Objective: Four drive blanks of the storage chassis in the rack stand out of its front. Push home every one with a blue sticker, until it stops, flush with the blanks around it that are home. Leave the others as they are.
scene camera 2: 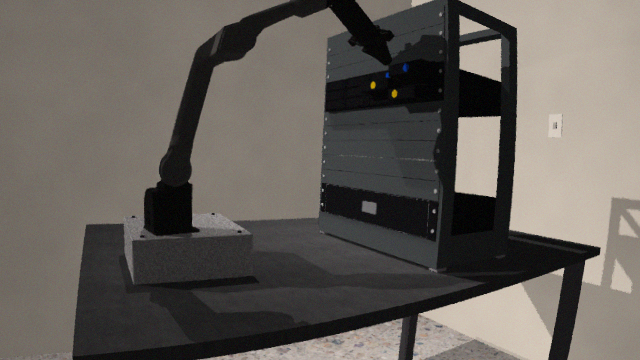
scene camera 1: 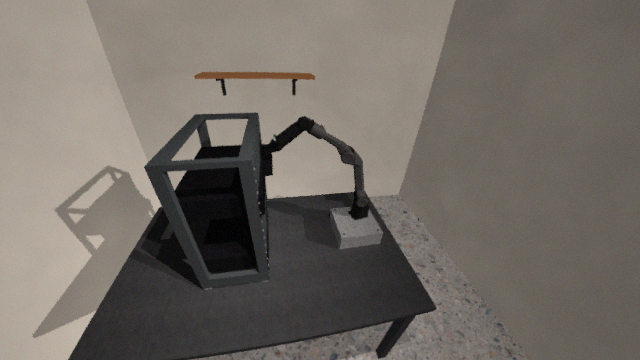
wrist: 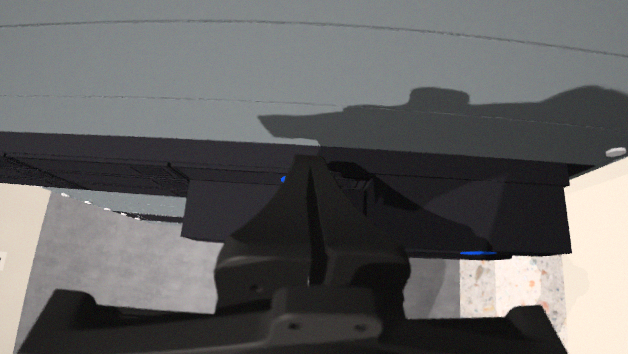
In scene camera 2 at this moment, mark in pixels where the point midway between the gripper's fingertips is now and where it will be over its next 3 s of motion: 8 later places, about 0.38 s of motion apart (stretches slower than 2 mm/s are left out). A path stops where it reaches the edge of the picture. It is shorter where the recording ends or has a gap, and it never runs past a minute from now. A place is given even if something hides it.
The gripper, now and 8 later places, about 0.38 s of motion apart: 388,62; 375,61; 397,60; 404,59; 414,61; 425,59; 419,57; 410,56; 405,58
